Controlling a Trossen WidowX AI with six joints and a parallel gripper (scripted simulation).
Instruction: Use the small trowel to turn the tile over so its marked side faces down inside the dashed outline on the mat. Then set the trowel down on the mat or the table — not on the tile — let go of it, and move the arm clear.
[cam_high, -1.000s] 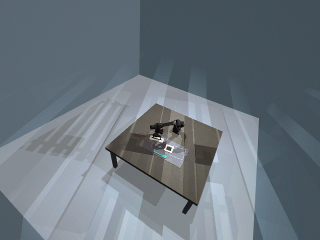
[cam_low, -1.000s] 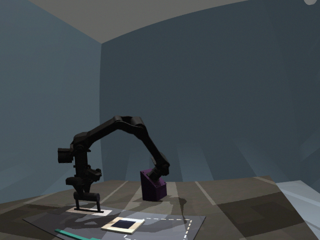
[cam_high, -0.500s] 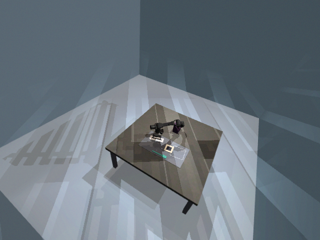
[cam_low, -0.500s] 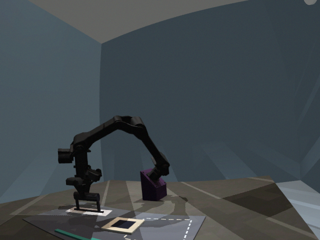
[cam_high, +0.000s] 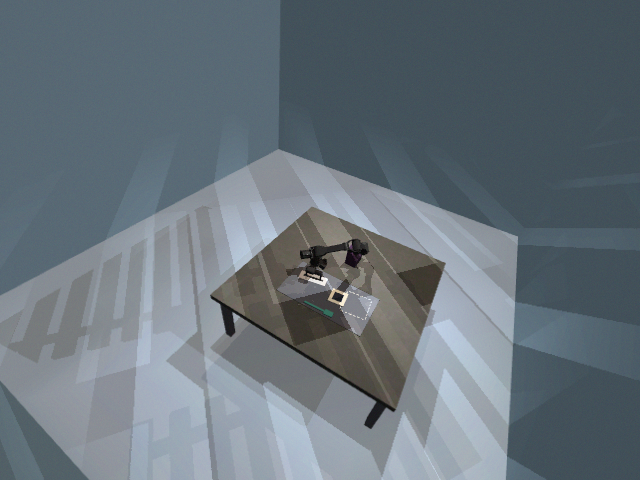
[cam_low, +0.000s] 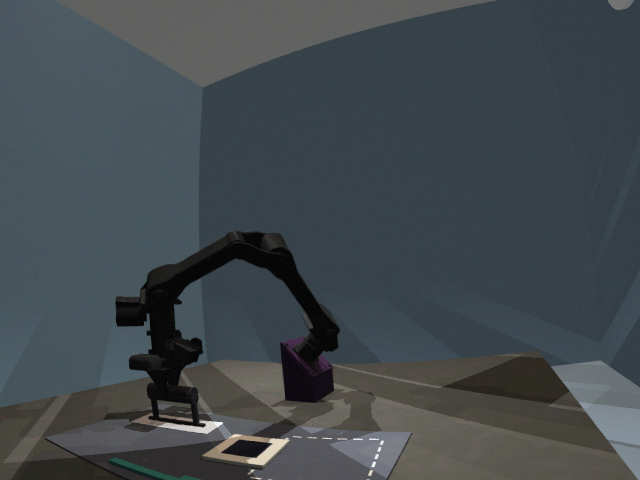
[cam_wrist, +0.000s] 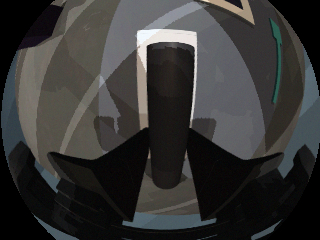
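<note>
Now: gripper tip 30 mm to the right of the trowel and 30 mm above it. Also, from my gripper tip: grey mat: 80 mm ahead, 170 mm to the left, 80 mm below; then tile: 70 mm ahead, 240 mm to the left, 60 mm below; then teal-green flat tool: 220 mm ahead, 180 mm to the left, 60 mm below.
</note>
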